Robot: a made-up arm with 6 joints.
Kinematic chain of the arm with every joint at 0, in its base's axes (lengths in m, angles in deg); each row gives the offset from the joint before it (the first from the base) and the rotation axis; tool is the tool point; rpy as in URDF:
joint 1: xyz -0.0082 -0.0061 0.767 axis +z
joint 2: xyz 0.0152 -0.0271 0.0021 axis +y
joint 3: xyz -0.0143 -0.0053 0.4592 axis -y
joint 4: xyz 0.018 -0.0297 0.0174 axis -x
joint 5: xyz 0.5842 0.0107 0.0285 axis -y
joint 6: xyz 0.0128 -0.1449 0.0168 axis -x
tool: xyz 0.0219 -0.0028 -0.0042 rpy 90 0 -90
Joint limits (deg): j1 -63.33..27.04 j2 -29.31..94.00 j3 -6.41..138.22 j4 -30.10..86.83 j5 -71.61..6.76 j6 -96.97..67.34
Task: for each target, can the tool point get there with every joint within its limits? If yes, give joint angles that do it. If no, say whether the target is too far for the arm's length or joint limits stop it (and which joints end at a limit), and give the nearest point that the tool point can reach.
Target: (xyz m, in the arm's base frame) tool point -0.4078 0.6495 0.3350
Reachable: no: joint limits stop it (at a limit: joint 2, joint 3, joint 5, joint 6) | nearest point -0.4659 0.7449 1.1381 | short by 0.811 m
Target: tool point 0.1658 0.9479 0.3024
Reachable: no: joint limits stop it (at a limit: joint 1, joint 3, joint 4, joint 5, joint 6) | nearest point 0.5925 0.2785 0.2407 | short by 0.796 m
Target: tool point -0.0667 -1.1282 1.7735
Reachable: no: too far | nearest point 0.1546 -0.7916 1.5630 | short by 0.454 m
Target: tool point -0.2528 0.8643 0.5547
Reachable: no: joint limits stop it (at a limit: joint 1, joint 2, joint 3, joint 4, joint 5, joint 6) | nearest point -0.4190 0.7679 1.1442 | short by 0.620 m
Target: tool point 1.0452 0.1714 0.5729
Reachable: yes | joints 19.66 82.99 52.70 12.70 -36.39 -56.37
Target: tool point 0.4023 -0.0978 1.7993
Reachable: yes | joints 15.42 15.03 83.13 -17.11 -55.59 40.03
